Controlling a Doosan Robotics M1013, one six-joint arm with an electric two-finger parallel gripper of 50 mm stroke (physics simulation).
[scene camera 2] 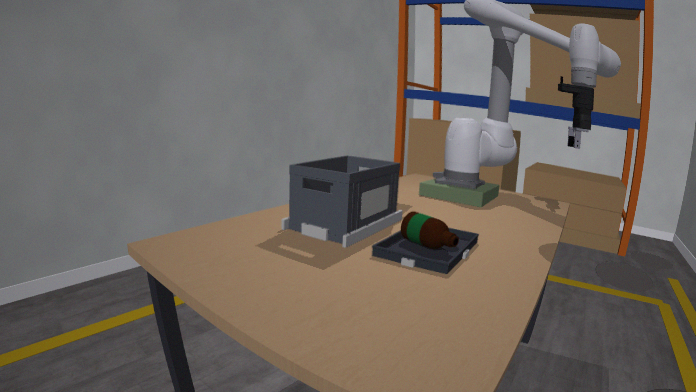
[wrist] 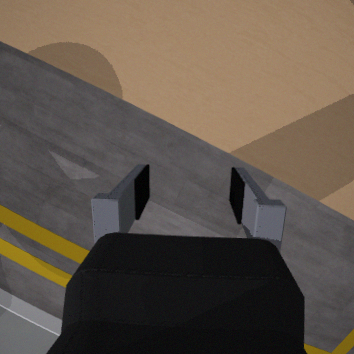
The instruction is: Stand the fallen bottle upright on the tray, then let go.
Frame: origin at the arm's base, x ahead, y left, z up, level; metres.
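Seen in the pictures: gripper, fingertip midpoint: [scene camera 2: 573,147] [wrist: 189,182]; arm's base, link origin: [scene camera 2: 461,183].
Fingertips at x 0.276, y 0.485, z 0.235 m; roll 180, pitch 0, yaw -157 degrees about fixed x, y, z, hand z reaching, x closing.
Offsets run from my fingertips to a thing's middle. "spot": to the spot under its first point. Level surfaces: height alone.
A brown bottle {0.401 m ahead, 0.341 m right, 0.244 m down} [scene camera 2: 435,233] with a green label lies on its side on the dark grey tray {spot: 0.527 m ahead, 0.296 m right, 0.270 m down} [scene camera 2: 427,262]. Its neck points to the right in the scene view and reaches toward the tray's right rim. The bottle and the tray do not show in the wrist view. My gripper [scene camera 2: 574,144] [wrist: 189,182] is open and empty. It points down, high up near the table's right edge, well behind the tray and apart from the bottle. In the wrist view the floor shows between the two fingers.
A tall grey crate {0.372 m ahead, 0.618 m right, 0.199 m down} [scene camera 2: 319,205] stands left of the tray, inside light grey rails {0.370 m ahead, 0.519 m right, 0.271 m down} [scene camera 2: 372,228] on the wooden table {0.286 m down} [scene camera 2: 400,320]. The arm's base stands on a green block [scene camera 2: 457,193]. An orange and blue rack [scene camera 2: 401,100] with cardboard boxes [scene camera 2: 575,187] stands behind.
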